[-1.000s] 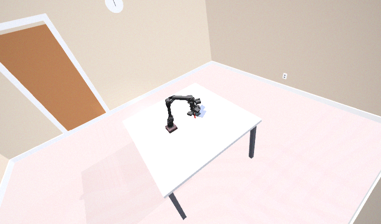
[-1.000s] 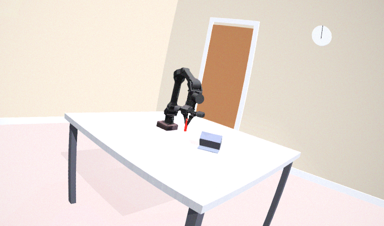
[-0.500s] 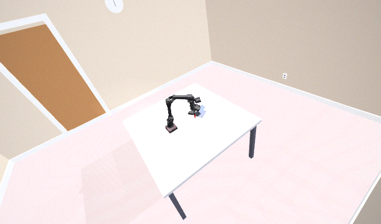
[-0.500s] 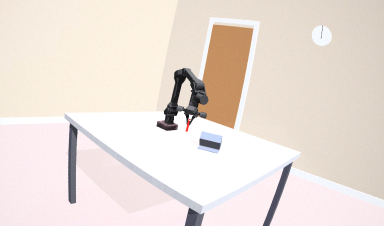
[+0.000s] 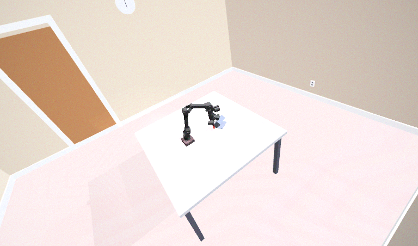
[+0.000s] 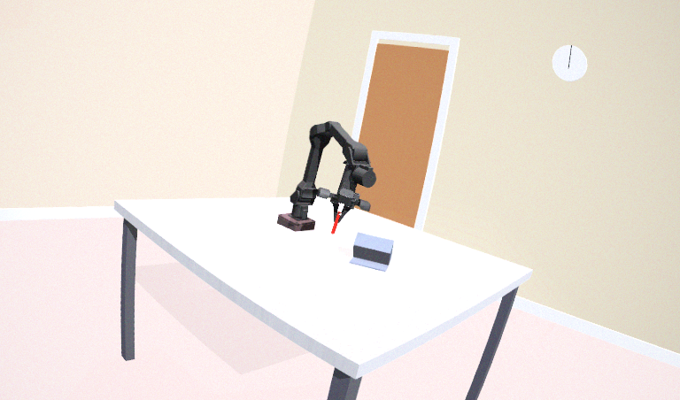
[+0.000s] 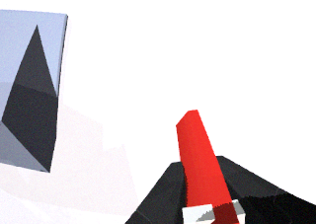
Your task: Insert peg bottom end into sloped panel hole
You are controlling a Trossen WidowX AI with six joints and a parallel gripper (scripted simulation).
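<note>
My gripper tip is now 12 cm short of the sloped panel, 8 cm to the right of it and 7 cm above it. From my gripper tip the other things lie so: red peg (2 cm above).
</note>
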